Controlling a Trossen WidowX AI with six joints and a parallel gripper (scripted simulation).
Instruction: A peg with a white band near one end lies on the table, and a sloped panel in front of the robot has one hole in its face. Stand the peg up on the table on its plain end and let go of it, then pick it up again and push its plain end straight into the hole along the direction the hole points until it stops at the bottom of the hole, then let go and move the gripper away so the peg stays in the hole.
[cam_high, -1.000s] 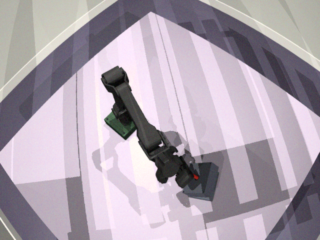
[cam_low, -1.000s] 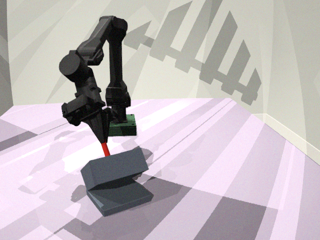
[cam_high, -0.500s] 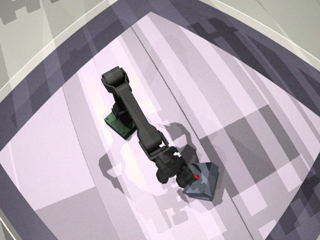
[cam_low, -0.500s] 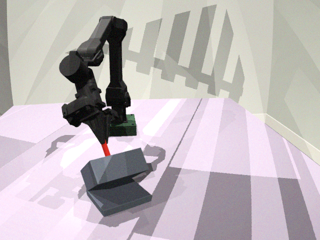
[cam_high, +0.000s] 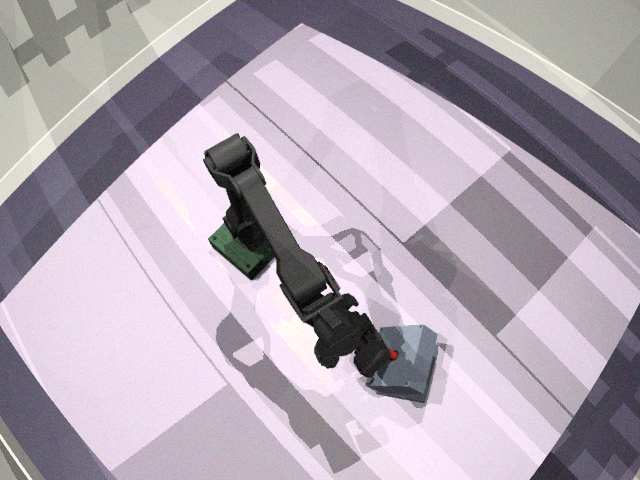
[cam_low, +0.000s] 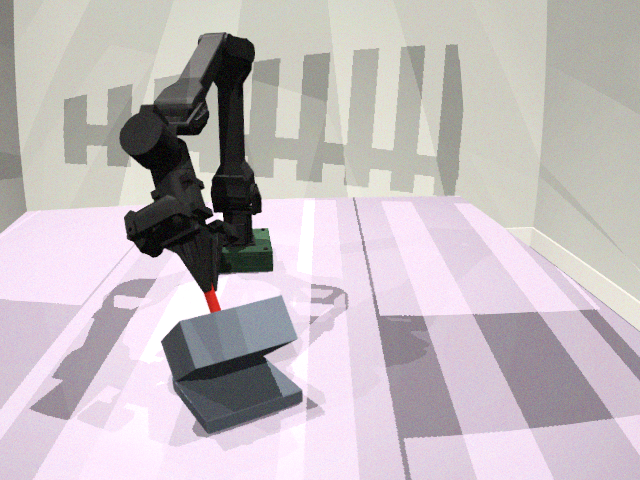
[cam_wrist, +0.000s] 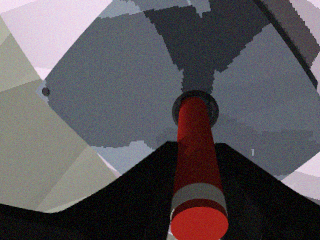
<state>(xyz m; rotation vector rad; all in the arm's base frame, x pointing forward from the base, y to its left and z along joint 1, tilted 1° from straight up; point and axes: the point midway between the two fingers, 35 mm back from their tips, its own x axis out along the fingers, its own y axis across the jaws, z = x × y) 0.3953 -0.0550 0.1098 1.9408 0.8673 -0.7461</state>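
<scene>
Right now the grey sloped panel is 30 mm ahead of my gripper tip, 10 mm to the left of it and 50 mm below it. The rest, counted from my gripper tip: red peg 10 mm behind, 10 mm to the right, 10 mm above; flat grey base plate 50 mm ahead, 20 mm to the left, 110 mm below.
</scene>
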